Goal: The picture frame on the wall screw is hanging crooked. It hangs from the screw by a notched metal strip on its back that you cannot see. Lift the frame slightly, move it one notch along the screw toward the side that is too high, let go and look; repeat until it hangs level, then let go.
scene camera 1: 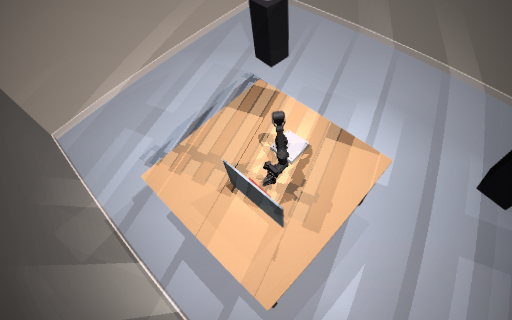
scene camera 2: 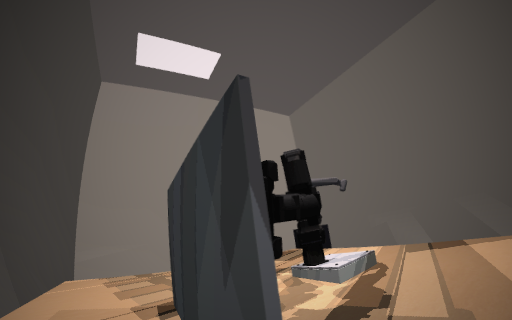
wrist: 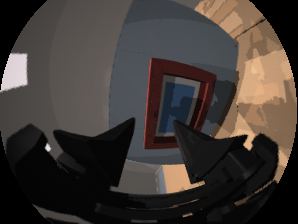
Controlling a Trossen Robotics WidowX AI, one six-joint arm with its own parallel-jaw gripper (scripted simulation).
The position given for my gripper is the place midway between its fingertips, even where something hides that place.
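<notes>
Looking through the wrist view, I see my gripper (wrist: pixel 154 121), and a grey wall panel (wrist: pixel 196 40) is visible there too.
</notes>
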